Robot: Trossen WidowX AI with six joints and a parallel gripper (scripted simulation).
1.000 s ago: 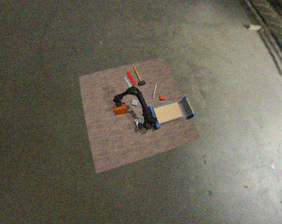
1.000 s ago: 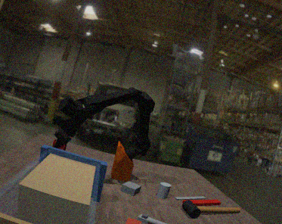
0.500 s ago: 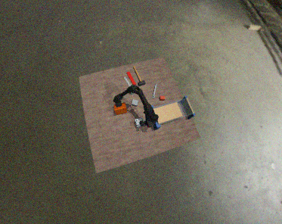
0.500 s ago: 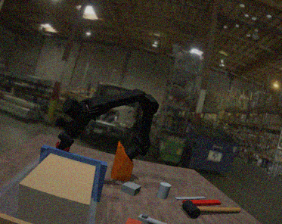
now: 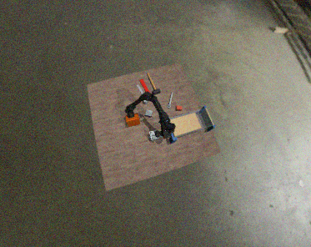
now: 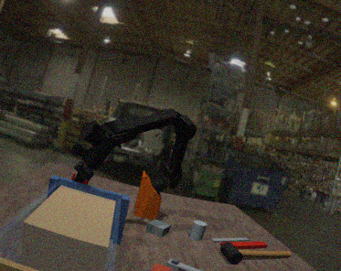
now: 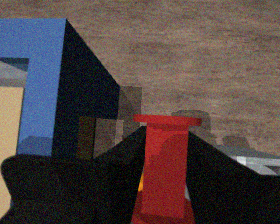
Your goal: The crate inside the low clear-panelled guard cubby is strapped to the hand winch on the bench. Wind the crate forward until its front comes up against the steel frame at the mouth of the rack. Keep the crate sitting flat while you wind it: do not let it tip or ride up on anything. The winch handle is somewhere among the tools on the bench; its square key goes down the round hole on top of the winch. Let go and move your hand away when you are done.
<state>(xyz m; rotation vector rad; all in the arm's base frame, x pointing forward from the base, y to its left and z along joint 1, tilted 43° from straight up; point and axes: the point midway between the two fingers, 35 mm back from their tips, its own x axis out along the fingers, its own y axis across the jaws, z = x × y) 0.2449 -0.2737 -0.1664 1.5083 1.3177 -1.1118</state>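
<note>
The winch handle is 3 cm behind my gripper tip, 4 cm to the left of it and 3 cm below it. Also, from my gripper tip: blue steel frame (8 cm ahead, 6 cm to the left, 3 cm below); winch (10 cm behind, 6 cm to the left, 10 cm below); red knob (2 cm to the left).
</note>
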